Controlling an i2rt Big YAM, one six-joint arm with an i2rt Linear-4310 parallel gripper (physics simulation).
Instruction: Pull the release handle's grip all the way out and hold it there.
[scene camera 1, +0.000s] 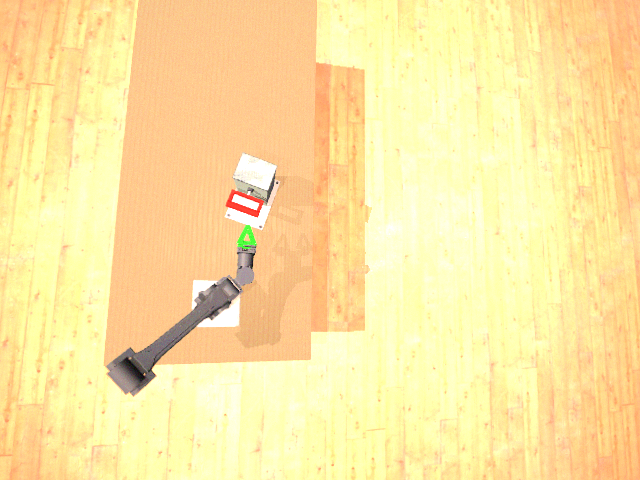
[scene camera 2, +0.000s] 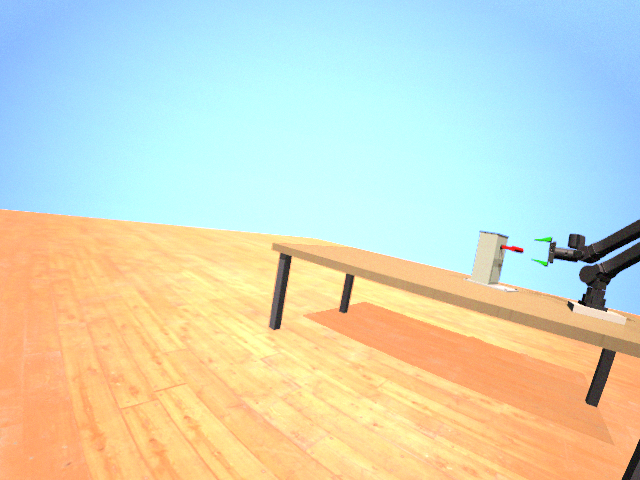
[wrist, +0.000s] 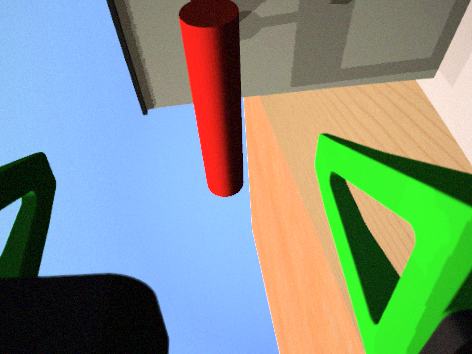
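The release handle's red grip (scene camera 1: 242, 209) (scene camera 2: 513, 249) (wrist: 217, 110) is a rectangular loop with a round outer bar. It stands out from the side of a grey box housing (scene camera 1: 254, 170) (scene camera 2: 488, 258) (wrist: 170, 75), high above the white base plate (scene camera 1: 266, 212) (scene camera 2: 504, 287). My gripper (scene camera 1: 248, 226) (scene camera 2: 533, 249) (wrist: 184, 157) has green fingers, spread wide open and empty. In the second scene view its tips are a short way from the bar, one above and one below its height. In the wrist view the bar shows end-on between the fingers, right of their middle. The rod behind the grip is mostly hidden.
The wooden table (scene camera 1: 206, 103) (scene camera 2: 413, 273) carries the housing and my arm's white base (scene camera 1: 227, 317) (scene camera 2: 599, 313). The arm's elbow reaches out past the table's near left corner in the first scene view. The table's right edge lies beyond the housing's plate.
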